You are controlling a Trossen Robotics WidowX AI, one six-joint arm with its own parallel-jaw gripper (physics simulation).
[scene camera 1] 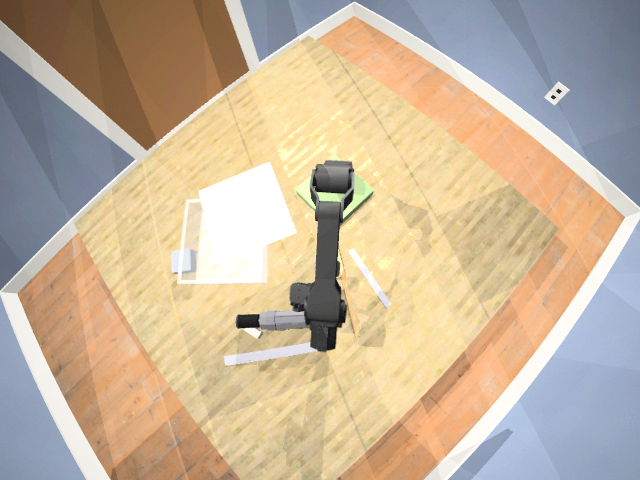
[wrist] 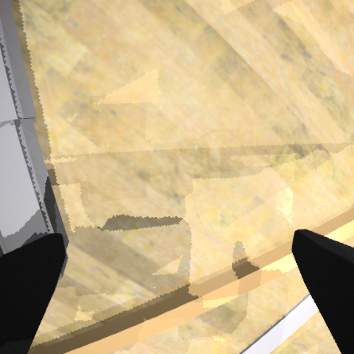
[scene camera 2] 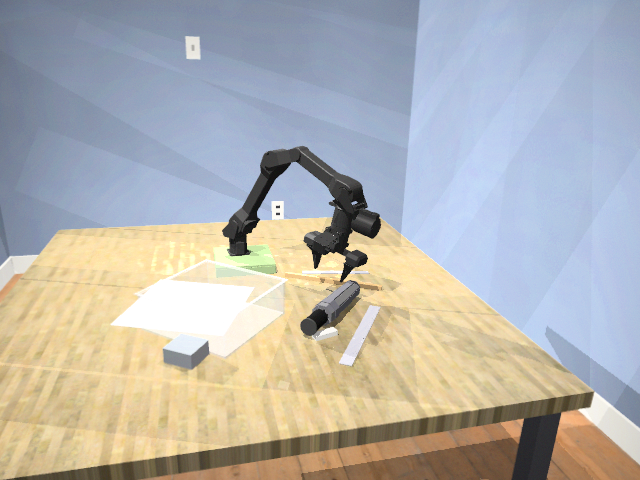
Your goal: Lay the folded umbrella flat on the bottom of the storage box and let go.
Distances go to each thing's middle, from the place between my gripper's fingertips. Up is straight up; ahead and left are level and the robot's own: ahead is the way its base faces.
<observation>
My hand is 6 cm past the thin wooden stick [wrist: 221, 288], 5 cm above it and 4 cm to the right of it. From my hand the other things lie so: storage box [scene camera 2: 229, 306] 33 cm to the right, 8 cm ahead.
</observation>
